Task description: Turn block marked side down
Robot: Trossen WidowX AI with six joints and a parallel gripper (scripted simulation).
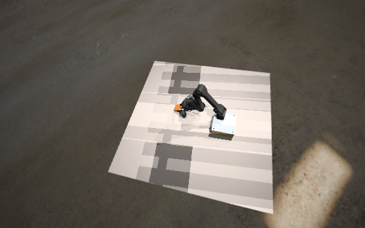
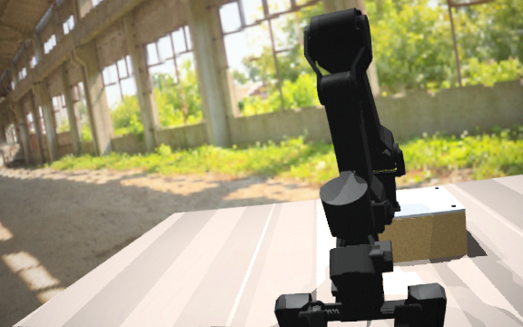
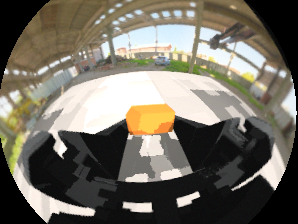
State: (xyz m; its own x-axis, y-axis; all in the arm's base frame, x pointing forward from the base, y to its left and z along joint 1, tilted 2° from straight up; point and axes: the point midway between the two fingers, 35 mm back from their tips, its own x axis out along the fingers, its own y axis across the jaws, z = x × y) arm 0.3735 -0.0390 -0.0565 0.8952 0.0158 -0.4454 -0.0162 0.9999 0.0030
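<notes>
My gripper tip is 1 cm above the orange block.
</notes>
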